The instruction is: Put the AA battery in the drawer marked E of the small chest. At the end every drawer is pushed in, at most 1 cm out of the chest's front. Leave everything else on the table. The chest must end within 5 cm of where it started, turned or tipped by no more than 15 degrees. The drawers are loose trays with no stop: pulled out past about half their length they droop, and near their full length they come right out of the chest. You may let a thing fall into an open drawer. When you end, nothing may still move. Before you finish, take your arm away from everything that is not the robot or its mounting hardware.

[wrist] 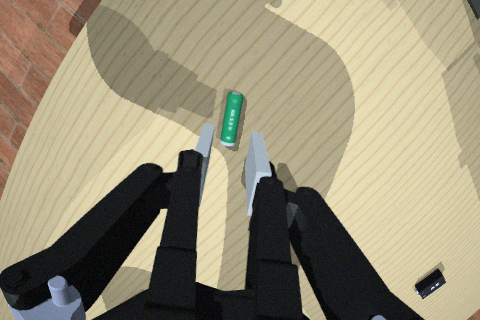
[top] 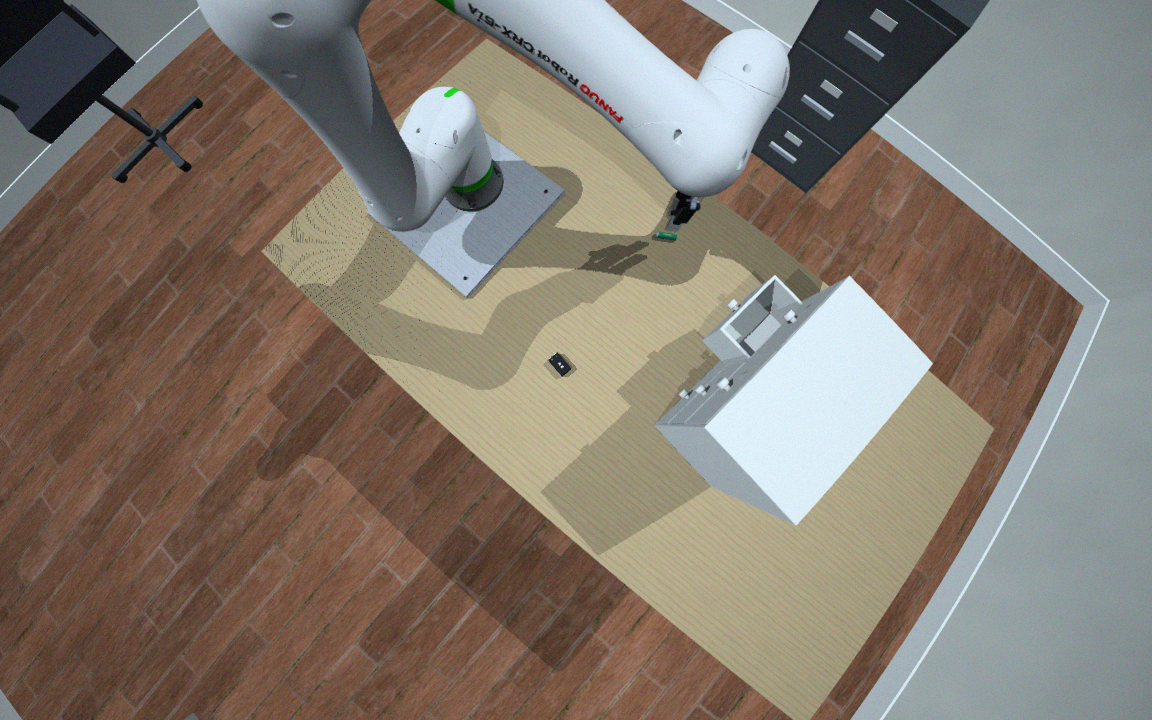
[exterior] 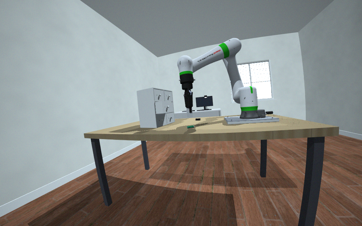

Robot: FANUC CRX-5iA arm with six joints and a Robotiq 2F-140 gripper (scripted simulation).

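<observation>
My hand is 10 cm above the green AA battery. Also, from my hand: black block: 2 cm behind, 40 cm to the right, 10 cm below.
</observation>
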